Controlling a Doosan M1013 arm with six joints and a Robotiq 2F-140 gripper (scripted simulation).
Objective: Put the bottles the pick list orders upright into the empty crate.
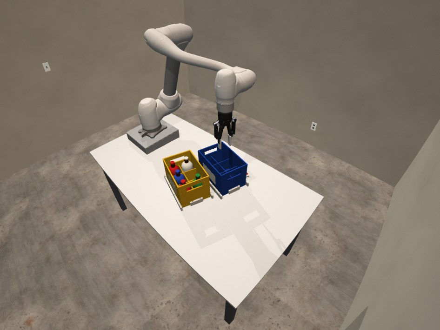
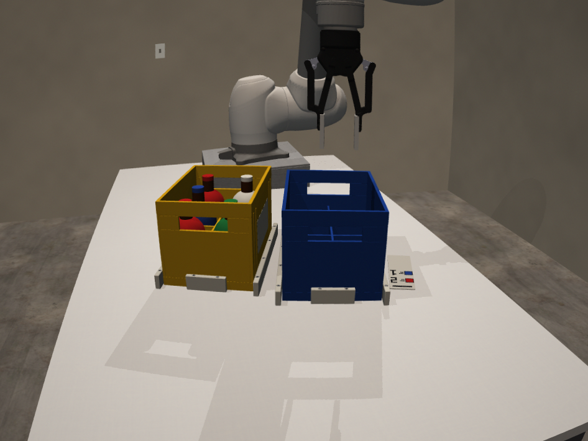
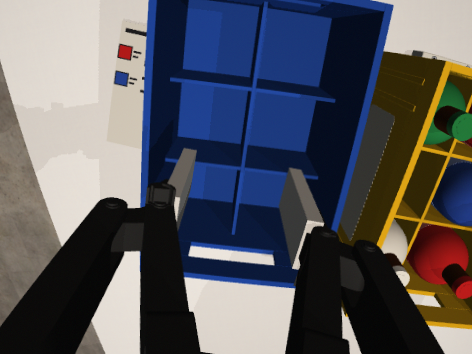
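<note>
My gripper is now 230 mm to the left of the blue bottle, 200 mm above it and 170 mm past it. Also, from my hand: white-label bottle (210 mm behind, 200 mm below, 110 mm to the right); green bottle (200 mm to the right, 200 mm below, 50 mm behind); blue crate (200 mm below, 20 mm behind).
</note>
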